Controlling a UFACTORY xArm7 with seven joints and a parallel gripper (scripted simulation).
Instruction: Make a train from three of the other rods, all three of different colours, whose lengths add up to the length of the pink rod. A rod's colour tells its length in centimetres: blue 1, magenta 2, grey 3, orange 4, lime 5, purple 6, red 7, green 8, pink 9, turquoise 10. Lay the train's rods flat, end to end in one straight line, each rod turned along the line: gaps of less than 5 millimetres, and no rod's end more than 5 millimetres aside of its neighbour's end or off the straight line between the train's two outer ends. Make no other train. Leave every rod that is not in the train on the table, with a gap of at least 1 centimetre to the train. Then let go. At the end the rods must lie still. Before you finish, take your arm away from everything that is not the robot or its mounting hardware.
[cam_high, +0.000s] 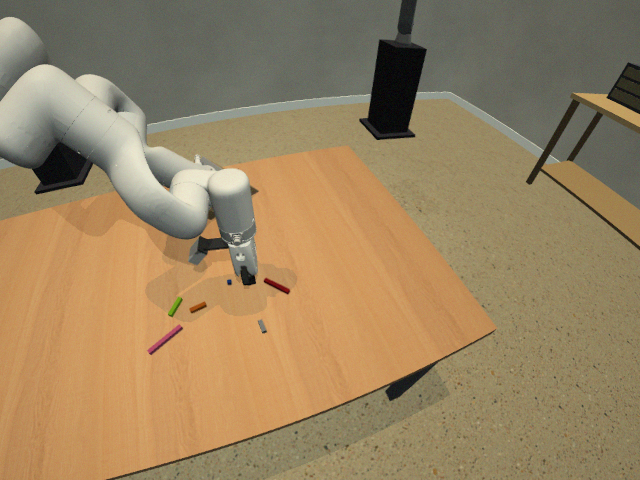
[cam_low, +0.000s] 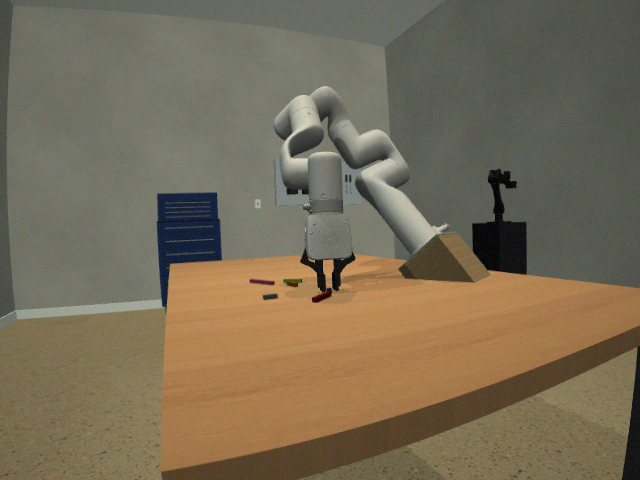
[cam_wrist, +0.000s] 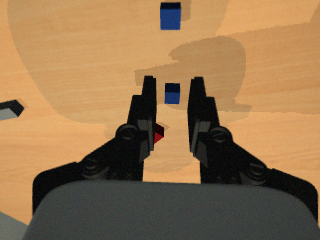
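Right now the grey rod is 14 cm ahead of my hand, 1 cm to the left of it and 2 cm below it. The rest, counted from my hand: orange rod: 5 cm ahead, 13 cm to the right, 2 cm below; lime rod: 4 cm ahead, 19 cm to the right, 2 cm below; red rod: 4 cm ahead, 6 cm to the left, 2 cm below.
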